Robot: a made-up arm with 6 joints. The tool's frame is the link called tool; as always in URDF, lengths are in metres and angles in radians. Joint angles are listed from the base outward.
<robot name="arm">
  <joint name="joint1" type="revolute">
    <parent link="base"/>
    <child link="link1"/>
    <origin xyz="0 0 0.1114"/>
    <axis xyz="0 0 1"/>
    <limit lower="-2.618" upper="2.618"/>
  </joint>
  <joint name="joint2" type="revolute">
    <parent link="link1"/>
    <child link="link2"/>
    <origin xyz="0 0 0" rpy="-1.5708 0 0"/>
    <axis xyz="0 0 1"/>
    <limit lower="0" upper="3.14"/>
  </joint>
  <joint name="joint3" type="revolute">
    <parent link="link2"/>
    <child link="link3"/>
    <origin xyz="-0.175 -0.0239 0" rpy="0 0 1.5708"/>
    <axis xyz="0 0 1"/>
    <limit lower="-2.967" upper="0"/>
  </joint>
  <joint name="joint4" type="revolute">
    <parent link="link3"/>
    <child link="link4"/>
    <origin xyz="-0.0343 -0.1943 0" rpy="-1.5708 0 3.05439"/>
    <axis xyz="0 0 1"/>
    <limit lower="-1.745" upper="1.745"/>
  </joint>
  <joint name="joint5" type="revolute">
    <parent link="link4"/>
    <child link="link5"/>
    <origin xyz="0 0 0" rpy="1.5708 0 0"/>
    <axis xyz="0 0 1"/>
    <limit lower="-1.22" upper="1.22"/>
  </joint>
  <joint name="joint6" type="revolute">
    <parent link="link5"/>
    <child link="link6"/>
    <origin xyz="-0.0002 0.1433 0" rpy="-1.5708 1.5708 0"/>
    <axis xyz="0 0 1"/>
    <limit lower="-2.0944" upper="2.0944"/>
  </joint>
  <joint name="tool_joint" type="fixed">
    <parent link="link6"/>
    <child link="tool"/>
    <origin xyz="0 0 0" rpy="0 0 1.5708"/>
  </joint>
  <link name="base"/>
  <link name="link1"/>
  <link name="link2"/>
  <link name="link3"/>
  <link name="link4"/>
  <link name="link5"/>
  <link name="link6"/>
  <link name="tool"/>
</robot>
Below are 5 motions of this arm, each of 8 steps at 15 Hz.
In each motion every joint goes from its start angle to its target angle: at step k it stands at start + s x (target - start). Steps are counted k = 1, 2, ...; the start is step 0. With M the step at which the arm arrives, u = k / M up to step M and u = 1 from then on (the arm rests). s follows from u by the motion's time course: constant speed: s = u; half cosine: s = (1 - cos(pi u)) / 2; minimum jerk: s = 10 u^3 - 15 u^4 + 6 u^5.
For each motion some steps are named. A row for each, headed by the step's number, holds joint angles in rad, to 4 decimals.
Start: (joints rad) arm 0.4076 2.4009 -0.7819 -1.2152 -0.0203 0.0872
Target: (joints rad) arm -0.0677 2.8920 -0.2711 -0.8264 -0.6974 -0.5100
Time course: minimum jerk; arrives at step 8
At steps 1, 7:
1: 0.4000 2.4088 -0.7737 -1.2090 -0.0312 0.0776
7: -0.0601 2.8841 -0.2793 -0.8326 -0.6865 -0.5004

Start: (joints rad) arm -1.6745 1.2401 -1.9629 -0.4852 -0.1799 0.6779
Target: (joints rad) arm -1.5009 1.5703 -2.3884 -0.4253 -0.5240 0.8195
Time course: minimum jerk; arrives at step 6
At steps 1, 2, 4, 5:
1: -1.6683 1.2518 -1.9780 -0.4831 -0.1921 0.6829
2: -1.6381 1.3094 -2.0522 -0.4726 -0.2521 0.7076
4: -1.5373 1.5010 -2.2991 -0.4379 -0.4518 0.7898
5: -1.5071 1.5586 -2.3733 -0.4274 -0.5118 0.8145

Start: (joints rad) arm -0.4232 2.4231 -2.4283 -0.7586 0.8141 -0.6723
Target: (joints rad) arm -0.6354 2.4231 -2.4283 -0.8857 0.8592 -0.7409
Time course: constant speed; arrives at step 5
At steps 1, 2, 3, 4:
1: -0.4656 2.4231 -2.4283 -0.7840 0.8231 -0.6860
2: -0.5081 2.4231 -2.4283 -0.8094 0.8321 -0.6997
3: -0.5505 2.4231 -2.4283 -0.8349 0.8412 -0.7135
4: -0.5930 2.4231 -2.4283 -0.8603 0.8502 -0.7272

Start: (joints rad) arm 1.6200 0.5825 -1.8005 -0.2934 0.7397 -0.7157
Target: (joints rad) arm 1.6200 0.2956 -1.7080 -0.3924 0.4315 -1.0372
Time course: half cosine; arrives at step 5
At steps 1, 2, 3, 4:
1: 1.6200 0.5551 -1.7917 -0.3029 0.7103 -0.7464
2: 1.6200 0.4834 -1.7685 -0.3276 0.6332 -0.8268
3: 1.6200 0.3947 -1.7400 -0.3582 0.5380 -0.9261
4: 1.6200 0.3230 -1.7168 -0.3829 0.4609 -1.0065

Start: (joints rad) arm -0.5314 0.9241 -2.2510 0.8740 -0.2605 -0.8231
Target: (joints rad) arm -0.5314 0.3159 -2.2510 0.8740 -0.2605 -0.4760
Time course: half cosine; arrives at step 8
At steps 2, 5, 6, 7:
2: -0.5314 0.8350 -2.2510 0.8740 -0.2605 -0.7723
5: -0.5314 0.5036 -2.2510 0.8740 -0.2605 -0.5831
6: -0.5314 0.4050 -2.2510 0.8740 -0.2605 -0.5268
7: -0.5314 0.3390 -2.2510 0.8740 -0.2605 -0.4892

